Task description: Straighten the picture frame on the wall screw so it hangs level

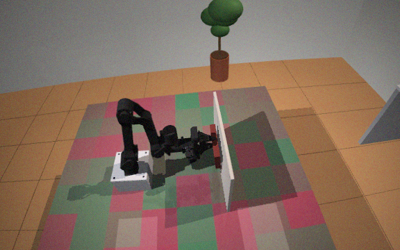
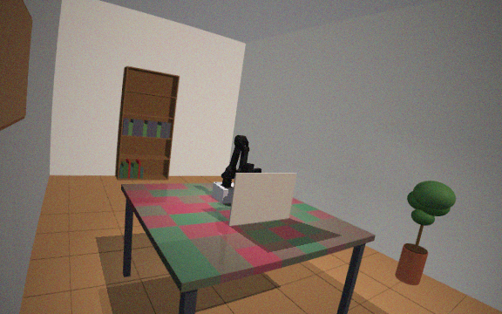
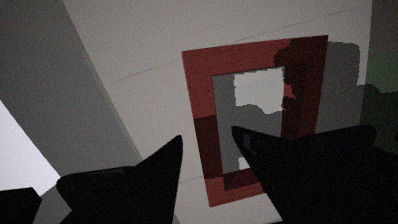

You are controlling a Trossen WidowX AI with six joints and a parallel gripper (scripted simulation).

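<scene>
Now: the picture frame 1 cm ahead of my gripper tip, 1 cm to the left of it and 5 cm below it. Also, from my gripper tip: wall panel (2 cm ahead, 1 cm to the right, 6 cm below).
</scene>
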